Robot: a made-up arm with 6 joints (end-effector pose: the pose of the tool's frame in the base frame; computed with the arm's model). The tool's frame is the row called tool. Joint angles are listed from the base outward.
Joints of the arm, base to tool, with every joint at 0 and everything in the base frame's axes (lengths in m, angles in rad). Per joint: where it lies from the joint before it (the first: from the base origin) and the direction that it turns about. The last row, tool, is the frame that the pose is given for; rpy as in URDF.
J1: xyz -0.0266 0.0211 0.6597 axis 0 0 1
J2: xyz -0.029 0.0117 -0.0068 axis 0 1 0
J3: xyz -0.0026 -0.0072 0.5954 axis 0 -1 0
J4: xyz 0.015 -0.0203 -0.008 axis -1 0 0
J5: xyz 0.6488 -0.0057 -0.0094 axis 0 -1 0
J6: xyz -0.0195 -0.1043 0 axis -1 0 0
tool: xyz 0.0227 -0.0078 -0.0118 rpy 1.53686 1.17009 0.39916
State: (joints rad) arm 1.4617 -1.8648 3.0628 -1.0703 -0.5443 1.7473
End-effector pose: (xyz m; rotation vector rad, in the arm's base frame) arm -0.0176 -0.5501 -0.2027 -1.7281 1.6116 0.0391
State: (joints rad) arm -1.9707 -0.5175 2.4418 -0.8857 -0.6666 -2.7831
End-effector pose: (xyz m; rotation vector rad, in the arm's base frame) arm 0.2826 0.9438 1.3767 1.2987 1.4400 0.7125
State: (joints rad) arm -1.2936 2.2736 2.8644 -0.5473 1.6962 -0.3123
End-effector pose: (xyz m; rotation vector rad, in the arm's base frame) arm 0.1485 -0.9987 0.5881 0.6056 -1.3857 0.1327
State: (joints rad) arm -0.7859 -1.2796 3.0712 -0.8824 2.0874 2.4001
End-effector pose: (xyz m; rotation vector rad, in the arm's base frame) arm -0.7357 0.6225 0.2498 1.5059 -0.5156 2.6991
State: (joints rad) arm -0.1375 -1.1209 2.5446 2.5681 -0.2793 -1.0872
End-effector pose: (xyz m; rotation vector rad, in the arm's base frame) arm -1.1155 0.2312 0.5199 -1.5525 2.4756 -0.4537
